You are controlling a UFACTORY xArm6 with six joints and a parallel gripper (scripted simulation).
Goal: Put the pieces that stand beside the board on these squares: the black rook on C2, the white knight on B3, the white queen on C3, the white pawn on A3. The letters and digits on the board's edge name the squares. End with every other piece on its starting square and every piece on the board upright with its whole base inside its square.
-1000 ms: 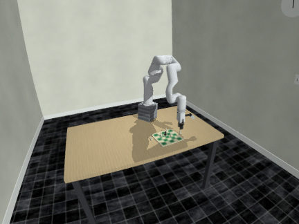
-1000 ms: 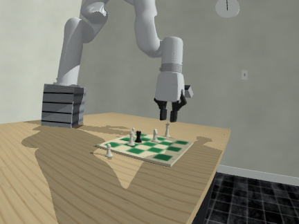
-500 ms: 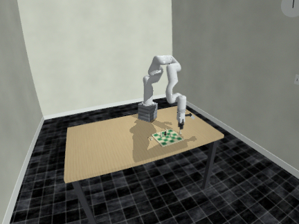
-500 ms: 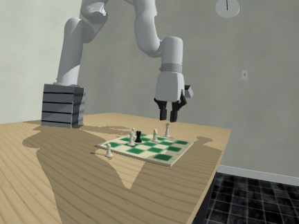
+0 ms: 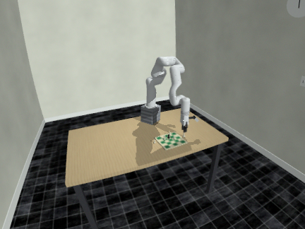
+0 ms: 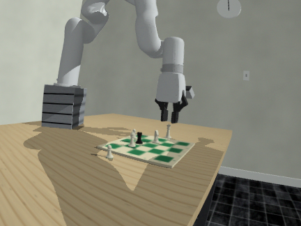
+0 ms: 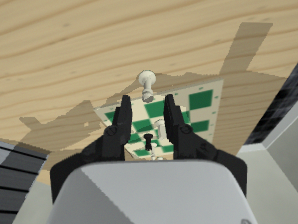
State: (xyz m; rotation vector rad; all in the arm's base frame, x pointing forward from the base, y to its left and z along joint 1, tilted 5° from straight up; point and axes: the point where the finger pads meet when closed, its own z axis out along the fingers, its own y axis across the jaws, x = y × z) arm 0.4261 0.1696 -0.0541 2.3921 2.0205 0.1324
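The black rook lies 20 mm behind my hand, 140 mm to the right of it and 60 mm below it. Also, from my hand: chessboard: 10 mm ahead, 140 mm to the right, 80 mm below; white knight: 20 mm behind, 180 mm to the right, 50 mm below.
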